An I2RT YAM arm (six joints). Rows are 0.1 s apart.
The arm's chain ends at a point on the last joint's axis. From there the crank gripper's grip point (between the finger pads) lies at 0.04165 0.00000 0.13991 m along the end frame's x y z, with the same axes.
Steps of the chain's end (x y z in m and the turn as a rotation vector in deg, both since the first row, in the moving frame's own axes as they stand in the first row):
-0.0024 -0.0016 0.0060 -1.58 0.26 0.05
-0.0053 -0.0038 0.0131 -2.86 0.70 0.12
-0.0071 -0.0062 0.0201 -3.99 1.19 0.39
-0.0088 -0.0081 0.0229 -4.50 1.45 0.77
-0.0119 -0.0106 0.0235 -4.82 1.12 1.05
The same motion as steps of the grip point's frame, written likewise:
-0.0018 0.0023 0.0058 -1.58 0.26 0.05
-0.0036 0.0033 0.0124 -2.86 0.70 0.12
-0.0042 0.0038 0.0189 -3.99 1.19 0.39
-0.0054 0.0034 0.0213 -4.50 1.45 0.77
-0.0093 0.0019 0.0221 -4.82 1.12 1.05

